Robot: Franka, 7 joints.
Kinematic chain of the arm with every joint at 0, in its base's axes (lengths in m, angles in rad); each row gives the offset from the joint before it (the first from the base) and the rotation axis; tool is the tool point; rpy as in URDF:
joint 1: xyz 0 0 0.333 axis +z
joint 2: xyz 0 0 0 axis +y
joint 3: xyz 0 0 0.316 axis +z
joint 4: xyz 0.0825 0 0 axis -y
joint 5: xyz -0.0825 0 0.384 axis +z
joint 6: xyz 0 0 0 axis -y
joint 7: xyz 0.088 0 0 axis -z
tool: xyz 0 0 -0.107 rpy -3.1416 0 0
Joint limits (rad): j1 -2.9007..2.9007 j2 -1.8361..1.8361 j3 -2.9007..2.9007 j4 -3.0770..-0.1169 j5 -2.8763..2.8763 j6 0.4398..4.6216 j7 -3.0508..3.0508
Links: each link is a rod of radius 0.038 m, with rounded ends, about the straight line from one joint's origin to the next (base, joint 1, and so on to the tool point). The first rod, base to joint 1, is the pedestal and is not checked.
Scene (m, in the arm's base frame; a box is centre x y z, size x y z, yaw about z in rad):
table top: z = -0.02
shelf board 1: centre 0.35 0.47 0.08 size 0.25 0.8 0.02 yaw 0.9
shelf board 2: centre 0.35 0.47 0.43 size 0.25 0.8 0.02 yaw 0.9
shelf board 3: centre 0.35 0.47 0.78 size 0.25 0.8 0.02 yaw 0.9
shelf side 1: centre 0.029 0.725 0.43 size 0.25 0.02 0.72 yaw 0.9
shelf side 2: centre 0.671 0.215 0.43 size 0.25 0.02 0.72 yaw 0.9
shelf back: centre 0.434 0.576 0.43 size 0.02 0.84 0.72 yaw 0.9
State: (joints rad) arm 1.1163 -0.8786 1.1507 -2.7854 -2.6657 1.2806 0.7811
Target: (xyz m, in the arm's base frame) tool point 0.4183 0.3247 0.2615
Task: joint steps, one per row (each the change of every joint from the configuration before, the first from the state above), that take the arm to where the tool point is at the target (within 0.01 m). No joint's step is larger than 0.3 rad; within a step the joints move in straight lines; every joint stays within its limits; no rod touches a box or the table.
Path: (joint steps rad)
1: -0.1076 0.2346 -0.0910 -0.0726 0.1321 0.0535 0.1763
2: -0.1077 0.2346 -0.0910 -0.0726 0.1320 0.0535 0.1762
3: -0.1630 0.2386 -0.2033 0.1703 -0.0685 0.0365 -0.1175
4: -0.1631 0.2387 -0.2033 0.1704 -0.0685 0.0365 -0.1175
5: -0.1630 0.2387 -0.2032 0.1703 -0.0685 0.0365 -0.1175

